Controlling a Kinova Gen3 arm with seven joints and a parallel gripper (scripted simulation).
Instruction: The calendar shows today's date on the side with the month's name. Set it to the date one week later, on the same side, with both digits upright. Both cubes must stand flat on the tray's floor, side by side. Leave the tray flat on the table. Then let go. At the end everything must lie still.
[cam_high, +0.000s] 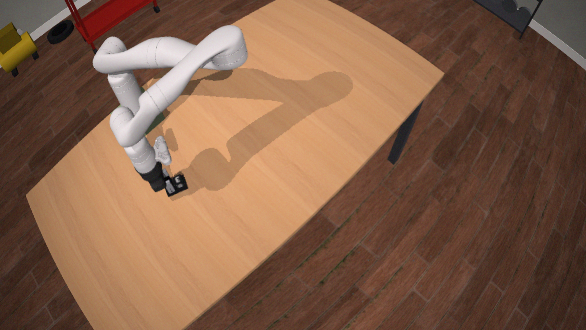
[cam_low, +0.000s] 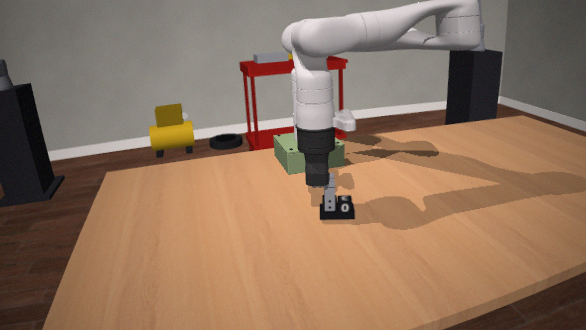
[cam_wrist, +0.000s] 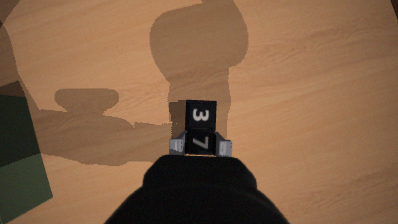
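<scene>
The black calendar tray lies 30 mm below my hand and 20 mm to the left of it.
</scene>
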